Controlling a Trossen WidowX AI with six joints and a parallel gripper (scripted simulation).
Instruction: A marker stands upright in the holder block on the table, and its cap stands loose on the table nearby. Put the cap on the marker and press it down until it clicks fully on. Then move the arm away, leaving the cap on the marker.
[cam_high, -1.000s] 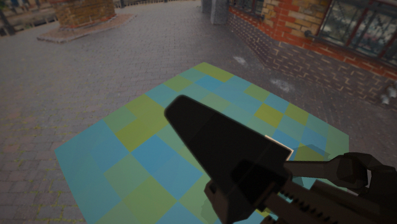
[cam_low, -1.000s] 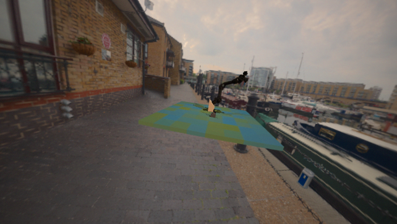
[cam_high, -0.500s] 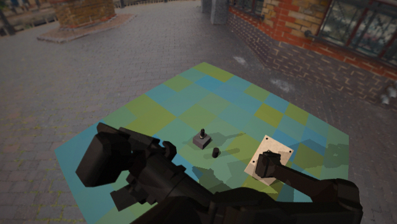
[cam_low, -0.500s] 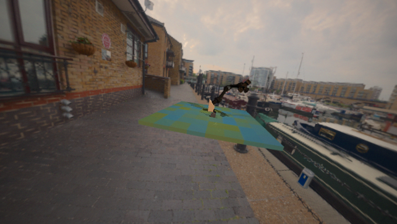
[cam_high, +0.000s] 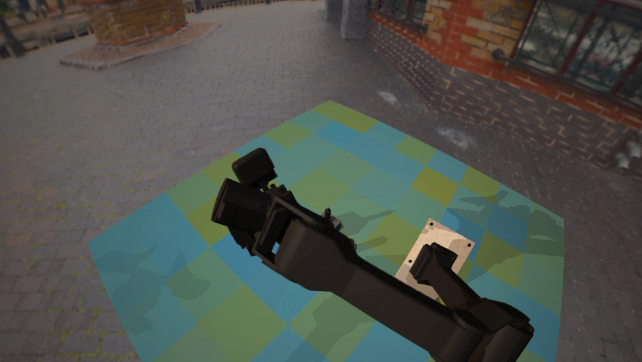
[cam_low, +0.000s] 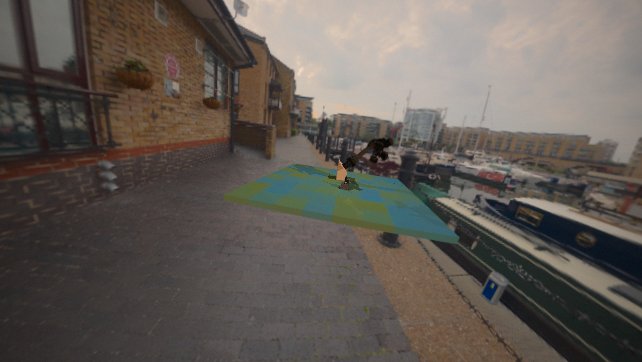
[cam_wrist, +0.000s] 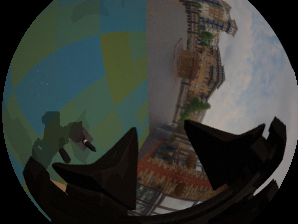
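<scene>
My gripper tip is now 140 mm past the marker cap, 160 mm to the left of it and 250 mm above it. Round my gripper tip: holder block: 40 mm behind, 170 mm to the right, 250 mm below.
</scene>
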